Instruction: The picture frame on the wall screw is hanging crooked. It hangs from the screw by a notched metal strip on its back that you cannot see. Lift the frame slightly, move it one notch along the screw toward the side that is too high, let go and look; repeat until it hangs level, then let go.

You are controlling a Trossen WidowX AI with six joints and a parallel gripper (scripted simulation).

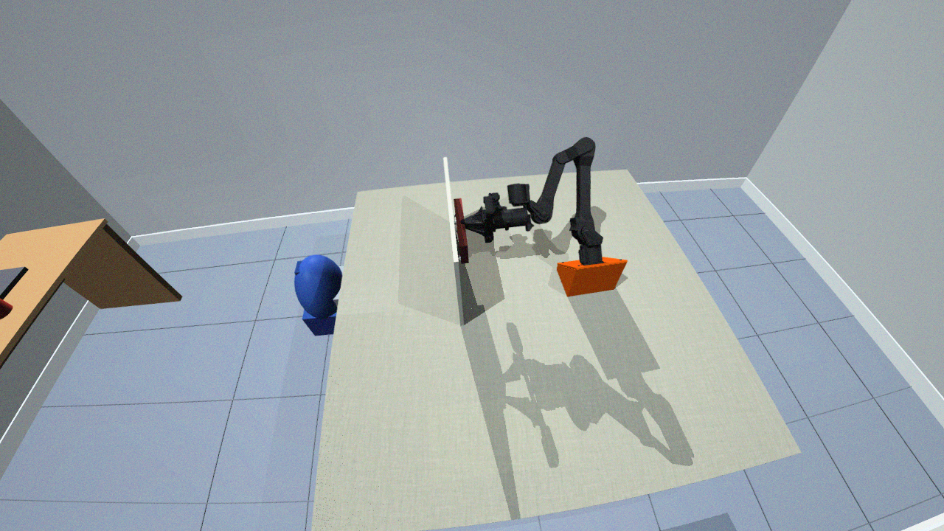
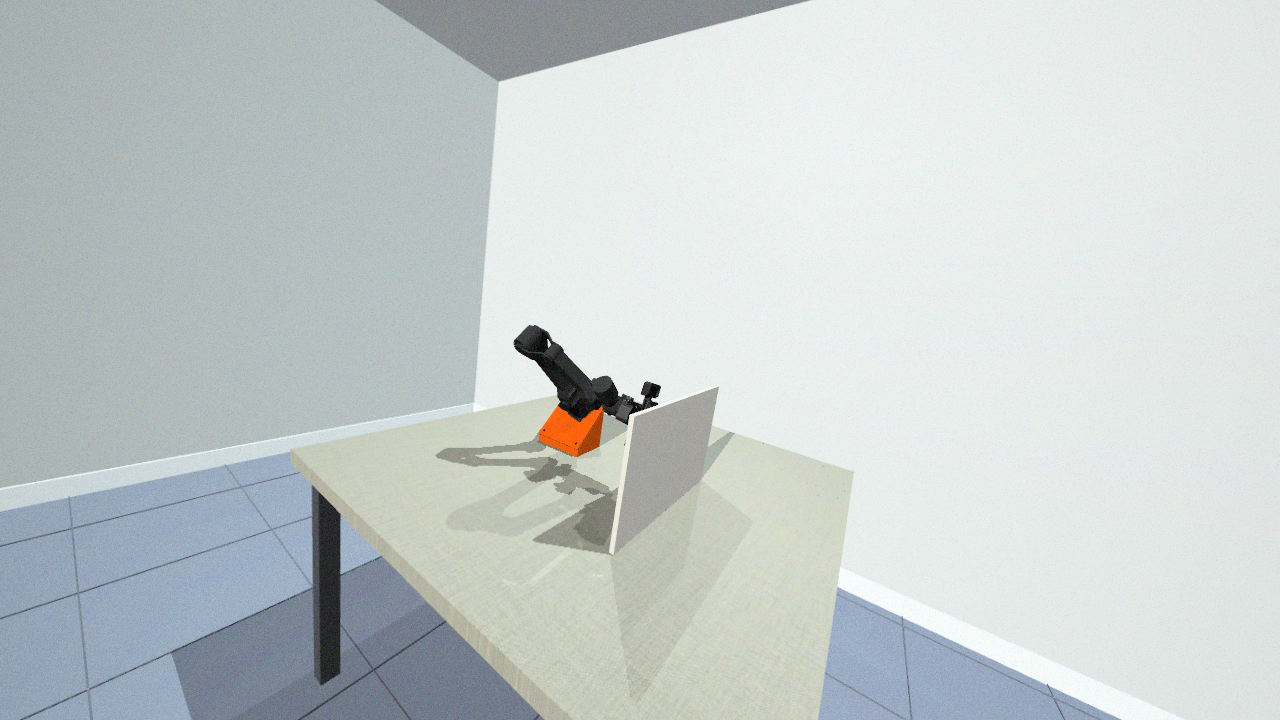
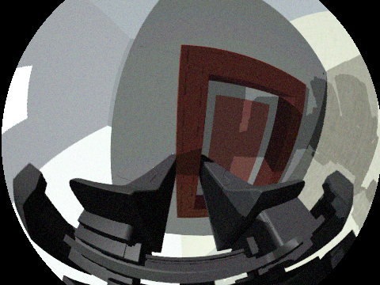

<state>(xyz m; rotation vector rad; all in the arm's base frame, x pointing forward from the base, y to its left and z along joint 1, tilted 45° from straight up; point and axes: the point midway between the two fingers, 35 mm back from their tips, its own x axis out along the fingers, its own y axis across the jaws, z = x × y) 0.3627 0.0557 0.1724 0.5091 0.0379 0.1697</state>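
Right now the dark red picture frame is 1 cm ahead of my gripper tip, 2 cm to the right of it and 5 cm below it. From my gripper tip the other things lie so: white wall panel (2 cm ahead, 1 cm to the right, 7 cm below).
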